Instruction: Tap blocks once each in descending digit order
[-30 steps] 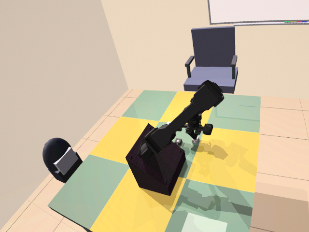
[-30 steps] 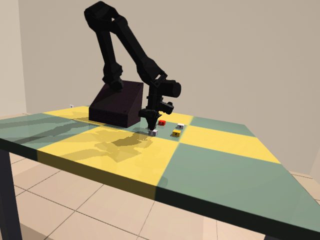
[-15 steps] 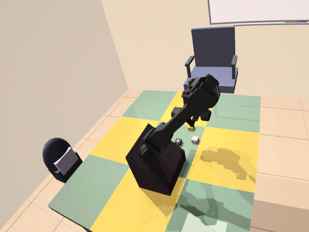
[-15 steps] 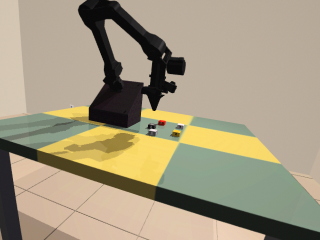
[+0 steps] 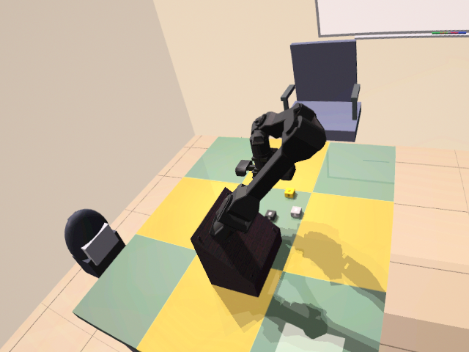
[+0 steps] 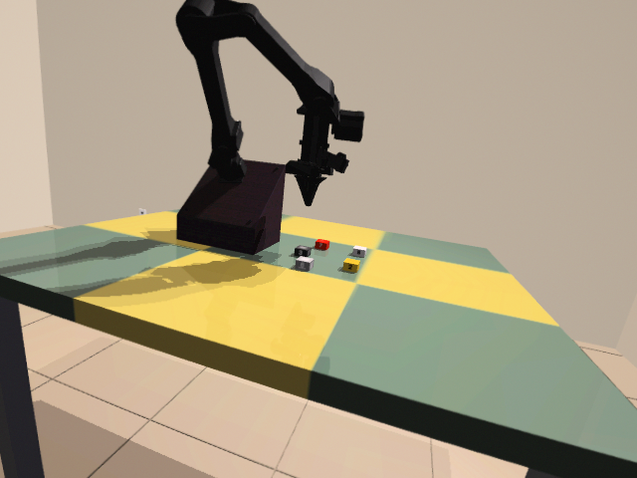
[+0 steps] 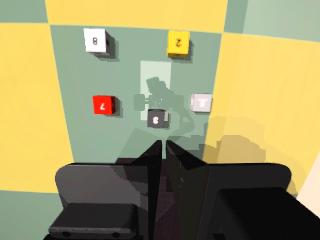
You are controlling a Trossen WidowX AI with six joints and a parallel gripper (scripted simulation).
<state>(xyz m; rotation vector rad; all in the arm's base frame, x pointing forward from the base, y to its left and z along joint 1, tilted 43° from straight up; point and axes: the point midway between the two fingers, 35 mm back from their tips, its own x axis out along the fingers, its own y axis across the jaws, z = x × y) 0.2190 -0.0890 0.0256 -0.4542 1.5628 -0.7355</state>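
My gripper tip is 110 mm above the black block and 10 mm to the right of it. From my gripper tip the other things lie so: grey block: 110 mm below, 80 mm to the right, 20 mm ahead; yellow block: 120 mm ahead, 110 mm below, 40 mm to the right; red block: 110 mm below, 100 mm to the left, 30 mm ahead.
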